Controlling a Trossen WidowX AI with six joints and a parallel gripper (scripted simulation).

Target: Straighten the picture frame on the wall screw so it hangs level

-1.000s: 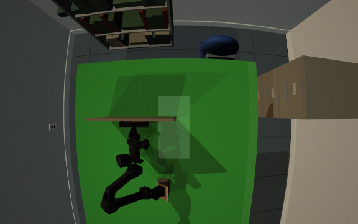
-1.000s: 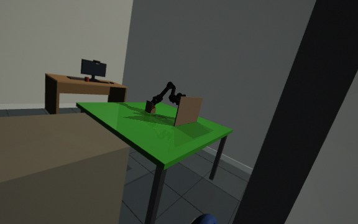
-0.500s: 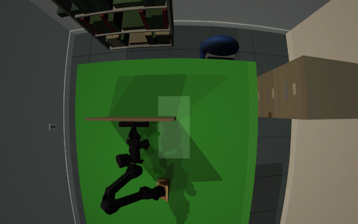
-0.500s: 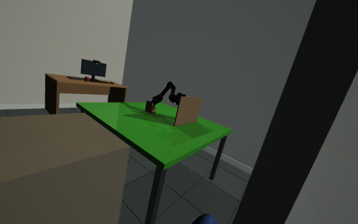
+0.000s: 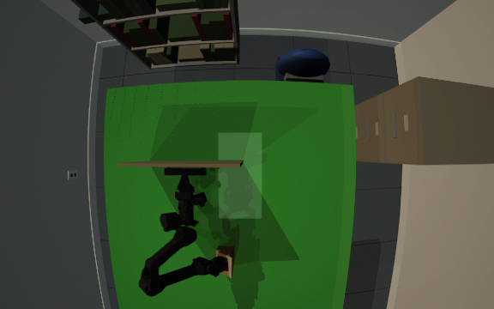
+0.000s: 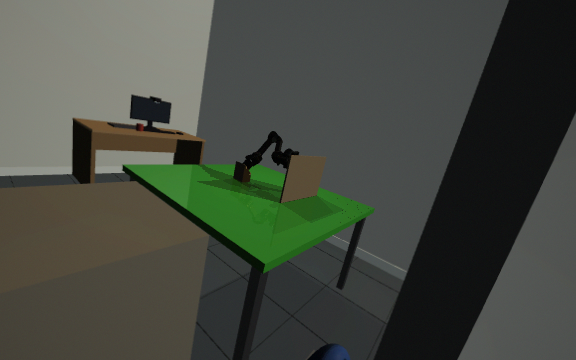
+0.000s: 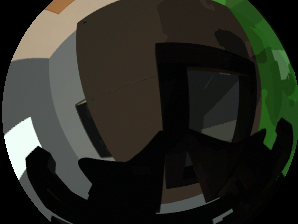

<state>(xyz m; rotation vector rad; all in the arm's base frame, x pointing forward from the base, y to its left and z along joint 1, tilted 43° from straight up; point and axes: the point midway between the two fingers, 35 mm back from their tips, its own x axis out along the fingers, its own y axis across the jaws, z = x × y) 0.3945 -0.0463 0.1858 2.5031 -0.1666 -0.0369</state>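
Now: the picture frame 50 mm below my gripper tip and 10 mm to the left of it. Round my gripper tip: brown wall board: 70 mm below, 20 mm to the left, 20 mm ahead.
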